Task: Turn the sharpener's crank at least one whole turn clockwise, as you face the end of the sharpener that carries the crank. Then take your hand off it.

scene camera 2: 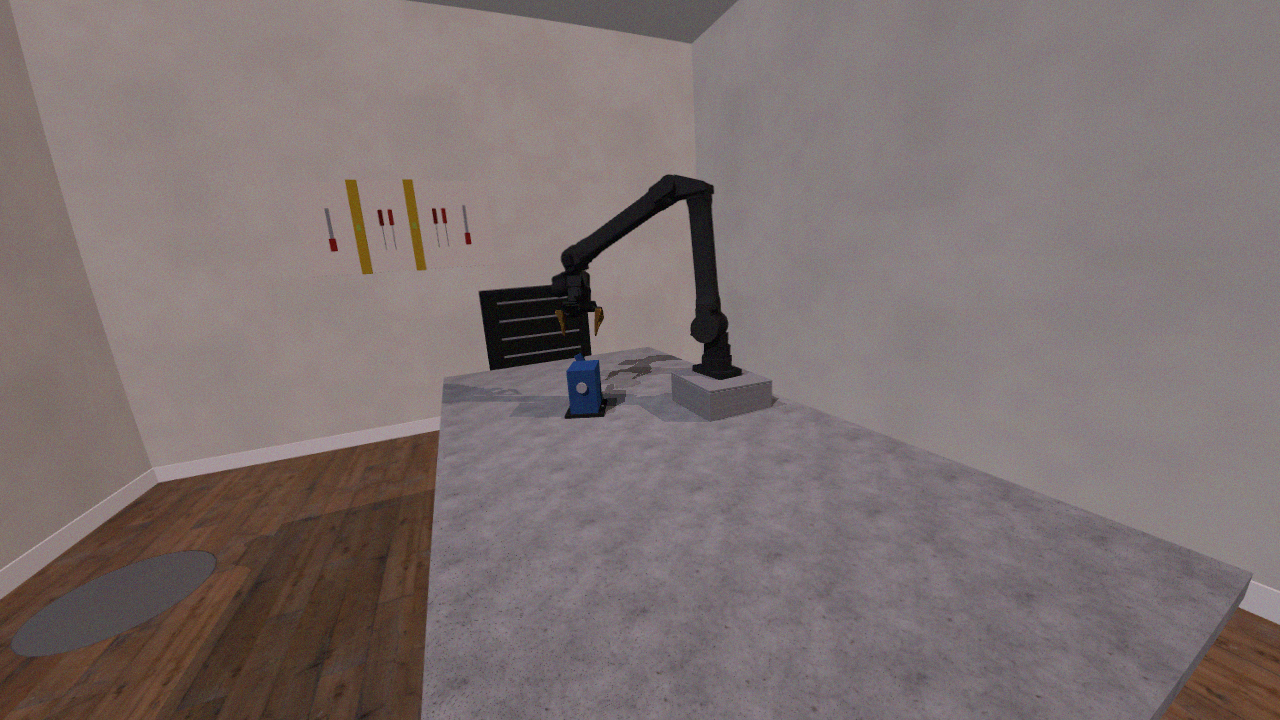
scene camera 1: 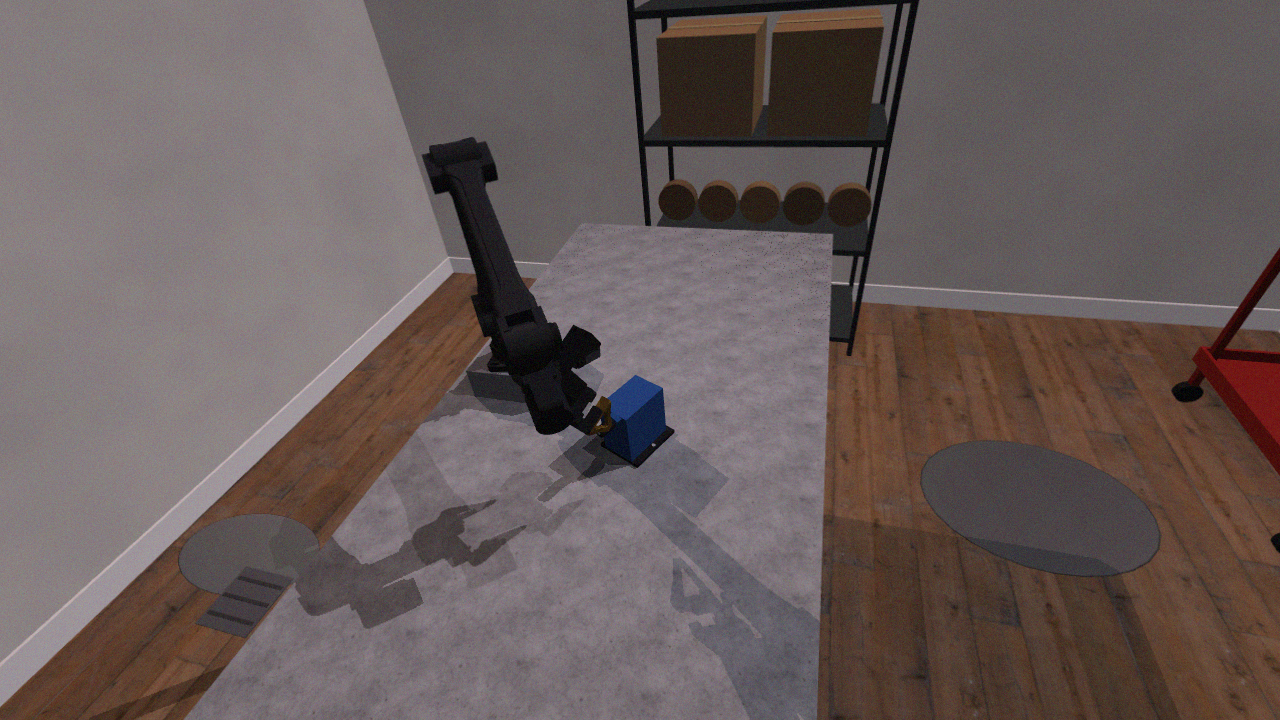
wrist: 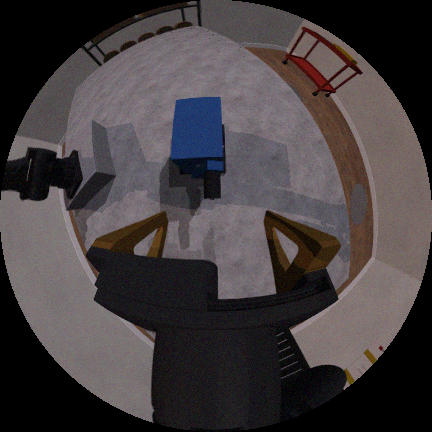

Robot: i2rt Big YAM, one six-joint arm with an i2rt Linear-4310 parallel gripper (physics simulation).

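Pixels of known places: gripper, fingertip midpoint: (scene camera 2: 579,335) (scene camera 1: 590,417) (wrist: 215,215); arm's base, link origin: (scene camera 2: 716,372) (wrist: 72,173).
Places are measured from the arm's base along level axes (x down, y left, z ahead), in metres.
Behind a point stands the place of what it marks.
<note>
The blue box-shaped sharpener (scene camera 1: 635,416) @[z 0.333, x -0.037, y -0.233 m] (scene camera 2: 584,371) @[z 0.341, x -0.045, y -0.133 m] (wrist: 197,127) @[z 0.315, x -0.047, y -0.196 m] stands upright on a thin black base on the table. Its crank arm (scene camera 2: 580,358) (wrist: 215,165) is blue, and its tip shows just above the body's top edge in the scene camera 2 view. The black crank handle (wrist: 212,185) @[z 0.283, x -0.063, y -0.283 m] sticks out from the crank end towards the gripper in the wrist view. My gripper (scene camera 1: 601,417) @[z 0.267, x -0.108, y -0.311 m] (scene camera 2: 580,334) @[z 0.267, x -0.108, y -0.311 m] (wrist: 215,215) @[z 0.267, x -0.108, y -0.311 m] is open with nothing between the fingers. It hangs above and off the crank end, apart from the handle. The lower crank end is hidden.
The sharpener stands on the grey table (scene camera 1: 733,304) @[z 0.530, x 0.081, y 0.350 m] (scene camera 2: 716,537) @[z 0.418, x 0.081, y 0.449 m]. The arm's grey base block (scene camera 2: 721,394) @[z 0.090, x 0.016, y 0.115 m] (wrist: 93,187) @[z 0.028, x 0.044, y -0.076 m] is beside it. A shelf rack (scene camera 1: 768,140) with boxes stands beyond the table's far end. A red cart (wrist: 310,74) stands on the floor.
</note>
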